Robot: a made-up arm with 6 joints. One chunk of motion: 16 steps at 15 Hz.
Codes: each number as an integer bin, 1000 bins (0 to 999) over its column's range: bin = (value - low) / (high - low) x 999, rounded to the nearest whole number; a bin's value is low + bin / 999 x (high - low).
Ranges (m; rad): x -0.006..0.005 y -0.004..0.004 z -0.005..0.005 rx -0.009..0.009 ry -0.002..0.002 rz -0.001..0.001
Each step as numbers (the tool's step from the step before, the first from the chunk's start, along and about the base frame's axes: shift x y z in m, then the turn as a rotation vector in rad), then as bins.
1 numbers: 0.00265 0.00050 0.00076 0.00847 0.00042 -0.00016
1 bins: 786 562 575 970 604 420
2 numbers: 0.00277 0.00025 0.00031 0.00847 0.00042 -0.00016
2 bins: 796 531 530 970 604 420
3 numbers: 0.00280 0.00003 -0.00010 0.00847 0.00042 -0.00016
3 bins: 799 503 490 970 604 420
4 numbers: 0.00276 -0.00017 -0.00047 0.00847 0.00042 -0.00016
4 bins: 796 478 453 970 604 420
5 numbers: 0.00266 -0.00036 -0.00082 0.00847 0.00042 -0.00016
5 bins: 786 455 418 970 604 420
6 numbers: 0.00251 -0.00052 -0.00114 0.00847 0.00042 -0.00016
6 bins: 773 435 386 970 604 420
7 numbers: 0.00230 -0.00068 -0.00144 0.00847 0.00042 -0.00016
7 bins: 754 415 356 970 604 420
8 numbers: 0.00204 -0.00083 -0.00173 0.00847 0.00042 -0.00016
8 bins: 730 396 327 970 604 420
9 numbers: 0.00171 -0.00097 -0.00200 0.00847 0.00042 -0.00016
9 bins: 700 378 300 970 604 420
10 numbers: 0.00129 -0.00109 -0.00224 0.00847 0.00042 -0.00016
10 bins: 662 363 276 970 604 420
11 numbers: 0.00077 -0.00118 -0.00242 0.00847 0.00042 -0.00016
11 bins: 615 352 258 970 604 420
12 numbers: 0.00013 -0.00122 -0.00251 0.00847 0.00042 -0.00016
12 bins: 557 347 249 970 604 420
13 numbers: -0.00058 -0.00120 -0.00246 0.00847 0.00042 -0.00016
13 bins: 492 350 254 970 604 420
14 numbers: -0.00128 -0.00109 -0.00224 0.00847 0.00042 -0.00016
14 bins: 429 363 276 970 604 420
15 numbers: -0.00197 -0.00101 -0.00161 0.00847 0.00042 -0.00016
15 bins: 366 373 339 970 604 420
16 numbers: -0.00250 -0.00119 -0.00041 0.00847 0.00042 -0.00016
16 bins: 318 351 459 970 604 420
